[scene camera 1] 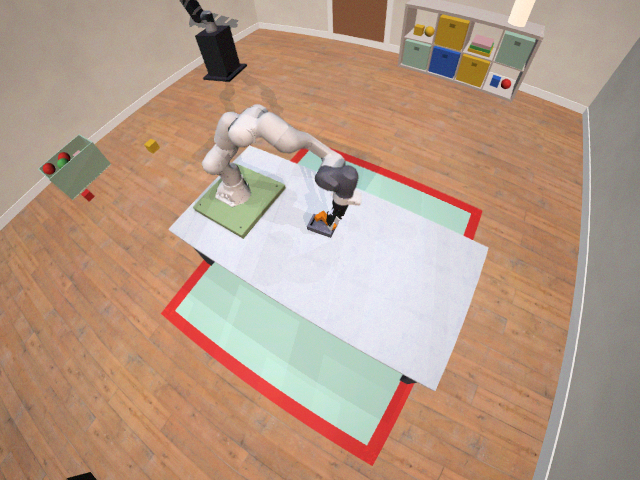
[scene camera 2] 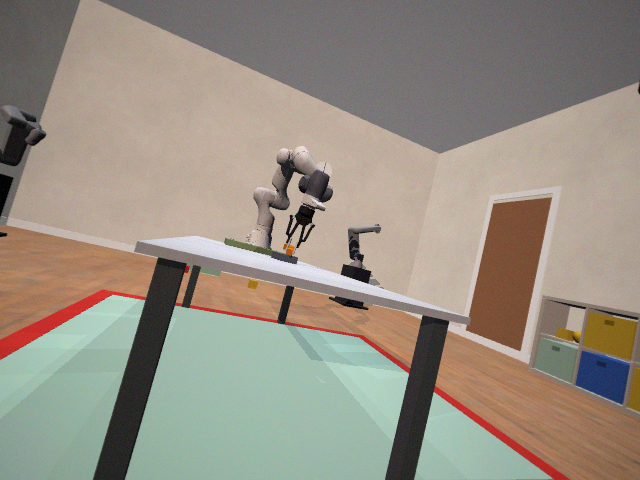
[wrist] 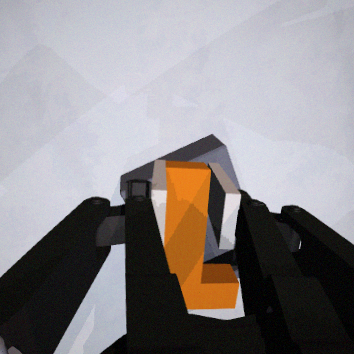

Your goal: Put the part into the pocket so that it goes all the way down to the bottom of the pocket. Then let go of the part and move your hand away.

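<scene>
The orange angular part [scene camera 1: 321,215] [scene camera 2: 289,250] [wrist: 186,215] is between the pale finger pads of my gripper [scene camera 1: 331,221] [scene camera 2: 293,244] [wrist: 184,180], which is shut on it. The dark grey tray-like block with the pocket [scene camera 1: 320,232] [scene camera 2: 283,256] [wrist: 200,144] lies on the table, directly under the part. Much of the part stands above the block's rim in both scene views. In the wrist view the part and fingers cover most of the pocket, so whether the part's lower side is inside or resting on the rim cannot be told.
The white table [scene camera 1: 392,289] [scene camera 2: 227,258] carries the green base plate [scene camera 1: 242,227] [scene camera 2: 242,244] of the arm, to the left of the block in scene camera 1. A shelf unit [scene camera 1: 471,15], a black pedestal [scene camera 1: 219,54] and a green bin [scene camera 1: 82,170] stand away from the table.
</scene>
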